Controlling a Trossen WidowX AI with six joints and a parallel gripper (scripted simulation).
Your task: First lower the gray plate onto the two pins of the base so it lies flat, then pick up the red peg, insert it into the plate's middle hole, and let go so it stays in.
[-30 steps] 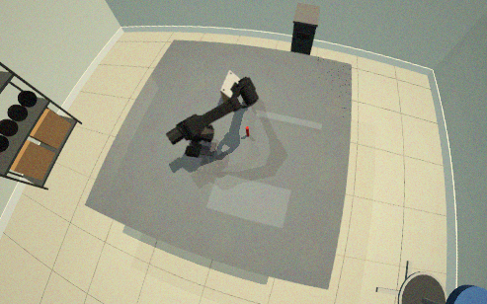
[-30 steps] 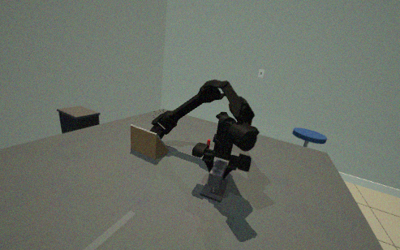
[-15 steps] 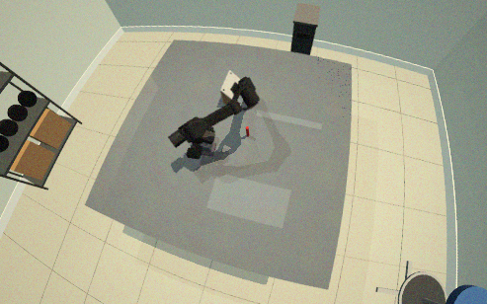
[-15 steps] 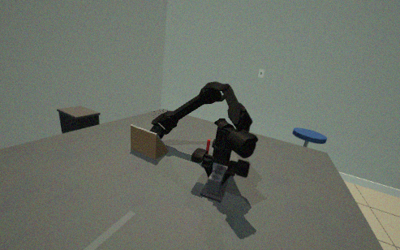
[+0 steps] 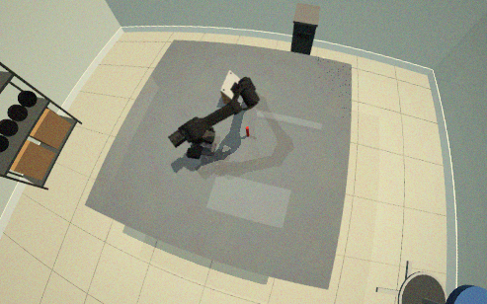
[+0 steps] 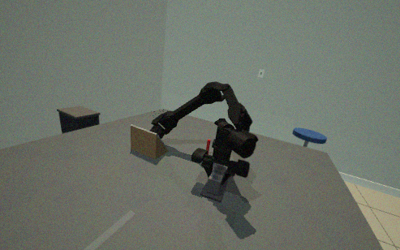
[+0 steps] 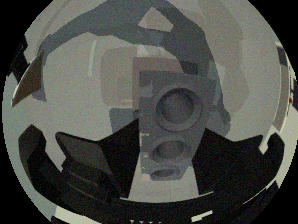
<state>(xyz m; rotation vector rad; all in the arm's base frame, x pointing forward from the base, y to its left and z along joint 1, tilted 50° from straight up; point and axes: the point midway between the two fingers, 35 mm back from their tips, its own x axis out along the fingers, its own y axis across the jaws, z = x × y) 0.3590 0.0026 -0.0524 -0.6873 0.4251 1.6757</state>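
My gripper tip is now 3 cm below the gray plate. Round my gripper tip: red peg 19 cm to the left, 14 cm behind, 2 cm above.
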